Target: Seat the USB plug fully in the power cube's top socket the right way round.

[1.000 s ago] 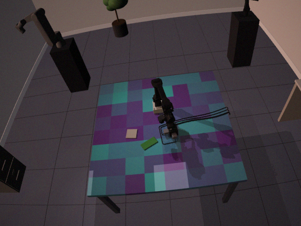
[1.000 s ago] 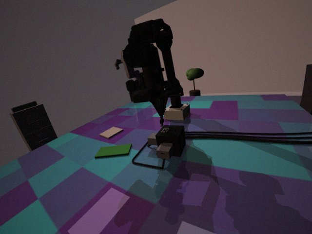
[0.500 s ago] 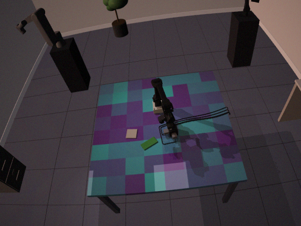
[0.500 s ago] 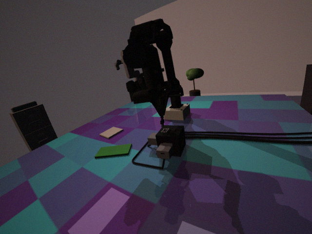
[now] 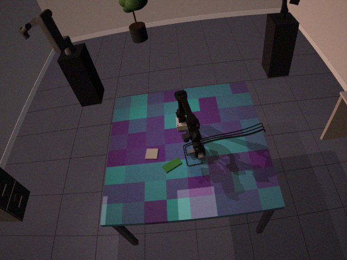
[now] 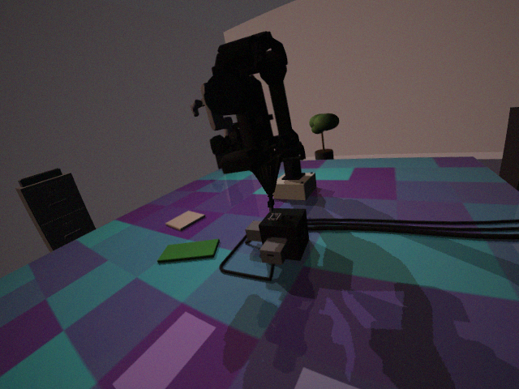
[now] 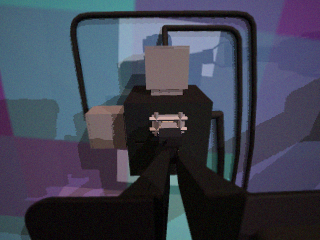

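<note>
The usb socket is 6 cm below my gripper tip. Also, from my gripper tip: beige card (36 cm to the right, 12 cm below, 4 cm behind); then green card (21 cm to the right, 12 cm below, 8 cm ahead); then usb plug (2 cm below).
</note>
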